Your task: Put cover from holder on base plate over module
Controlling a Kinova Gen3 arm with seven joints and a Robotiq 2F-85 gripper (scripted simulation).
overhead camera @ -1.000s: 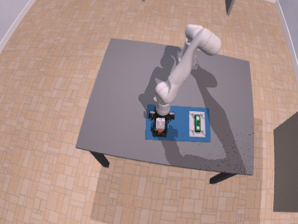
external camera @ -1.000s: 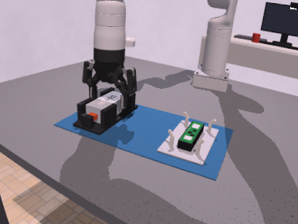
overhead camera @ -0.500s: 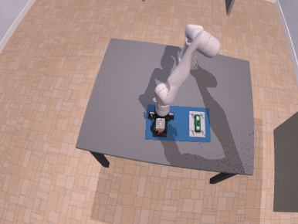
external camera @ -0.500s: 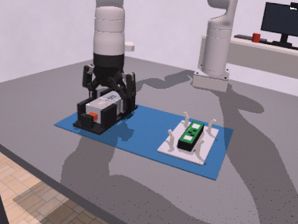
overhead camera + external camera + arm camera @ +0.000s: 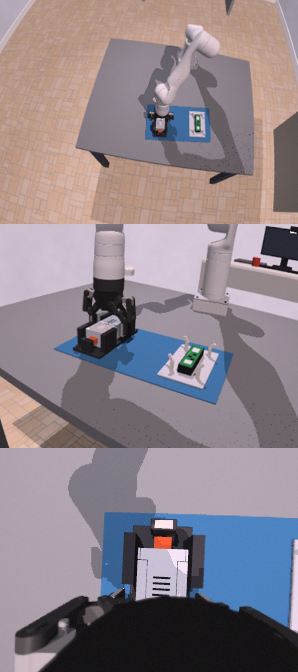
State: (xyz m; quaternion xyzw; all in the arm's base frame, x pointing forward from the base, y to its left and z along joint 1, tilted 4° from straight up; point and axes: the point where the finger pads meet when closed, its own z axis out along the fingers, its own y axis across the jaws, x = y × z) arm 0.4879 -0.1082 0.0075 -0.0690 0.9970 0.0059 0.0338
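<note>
My gripper is now right at the light grey cover.
</note>
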